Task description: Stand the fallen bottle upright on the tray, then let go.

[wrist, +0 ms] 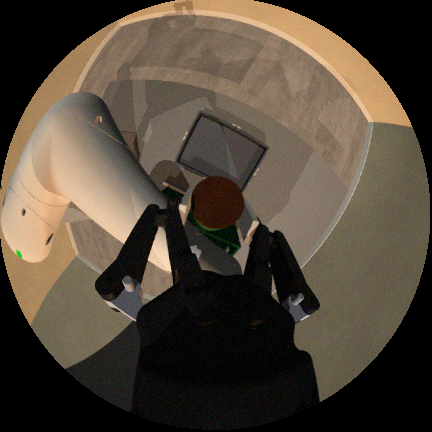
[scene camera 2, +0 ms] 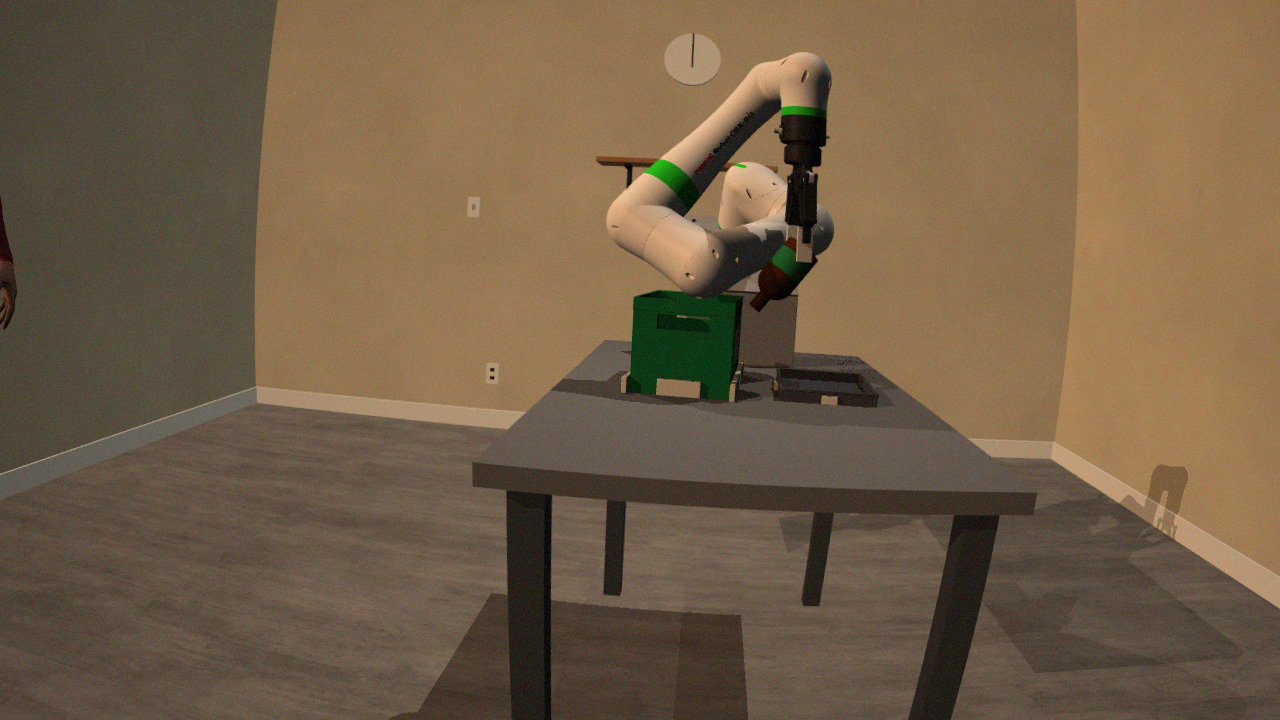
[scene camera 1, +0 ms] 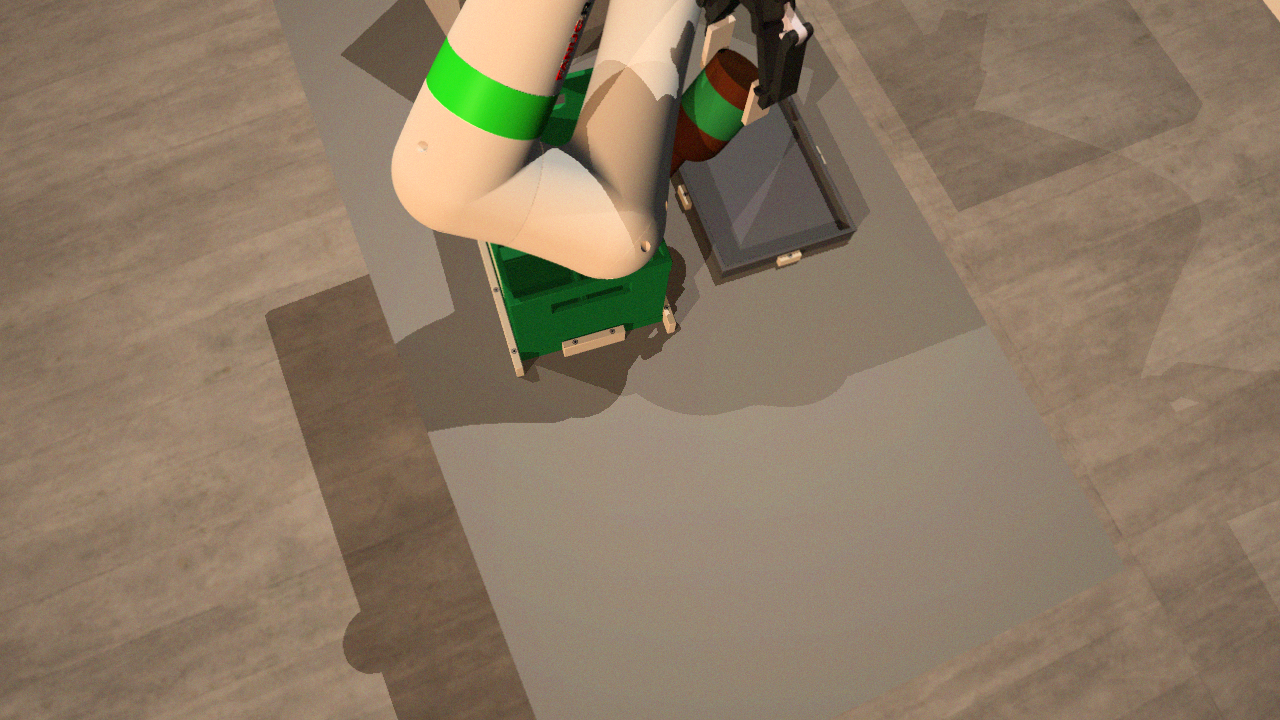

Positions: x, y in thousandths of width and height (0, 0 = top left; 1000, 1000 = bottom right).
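The gripper appears in scene camera 1 (573, 126) and in scene camera 2 (624, 362), and it is visible in the wrist view (499, 464) too.
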